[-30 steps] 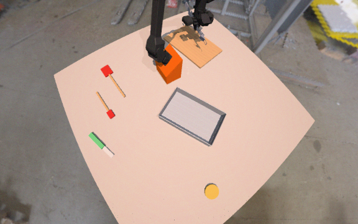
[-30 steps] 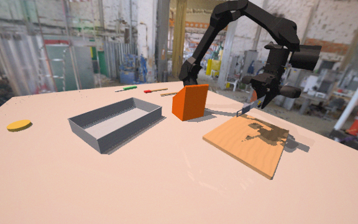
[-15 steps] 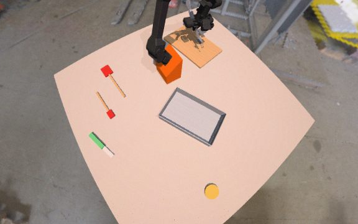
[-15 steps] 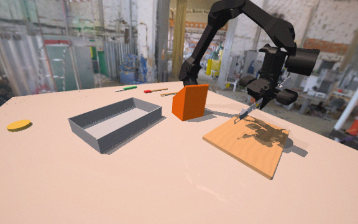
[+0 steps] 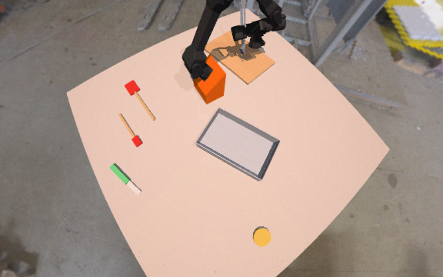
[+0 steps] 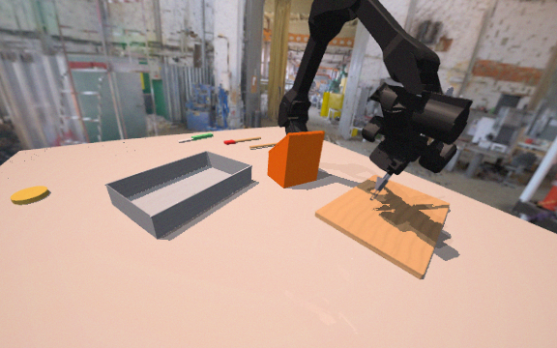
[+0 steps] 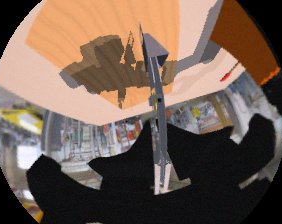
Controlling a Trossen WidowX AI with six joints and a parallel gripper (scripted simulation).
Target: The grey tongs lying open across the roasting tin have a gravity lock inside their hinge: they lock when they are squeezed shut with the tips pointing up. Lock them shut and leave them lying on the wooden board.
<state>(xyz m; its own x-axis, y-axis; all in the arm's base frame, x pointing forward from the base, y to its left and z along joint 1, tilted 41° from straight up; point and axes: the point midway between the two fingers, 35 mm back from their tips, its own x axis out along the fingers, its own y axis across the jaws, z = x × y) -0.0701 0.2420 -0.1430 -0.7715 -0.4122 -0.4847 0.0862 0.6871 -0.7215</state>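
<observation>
Right now the wooden board is 13 cm below my gripper tip, 1 cm to the left of it and 1 cm ahead of it. From my gripper tip the other things lie so: grey roasting tin (43 cm ahead, 33 cm to the right, 11 cm below).
</observation>
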